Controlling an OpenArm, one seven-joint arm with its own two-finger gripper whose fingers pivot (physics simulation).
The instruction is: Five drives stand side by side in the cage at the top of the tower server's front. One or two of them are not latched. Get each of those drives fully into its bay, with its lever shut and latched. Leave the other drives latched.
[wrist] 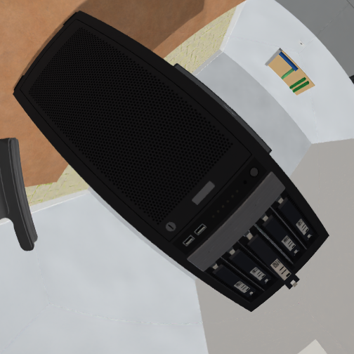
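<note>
The black tower server [125, 125] lies diagonally across the wrist view, with the drive cage at its lower right end. Five drives stand side by side there. The middle drive [281, 269] stands out of its bay; its label looks larger and paler, and its outer end with the small lever catch [293, 283] reaches past the cage's edge. The two drives on its left [243, 286] [258, 274] and the two on its right [289, 244] [303, 227] sit deeper, at a like depth, levers apparently shut. My gripper is open and away from the drives; one finger [20, 200] shows at the left edge.
A grey bar [237, 222] runs across the server beside the cage. Two USB ports, a lock and a round button are beyond it. A brown surface [45, 145] is at the upper left. A tan piece with blue and green strips [290, 71] is at the upper right.
</note>
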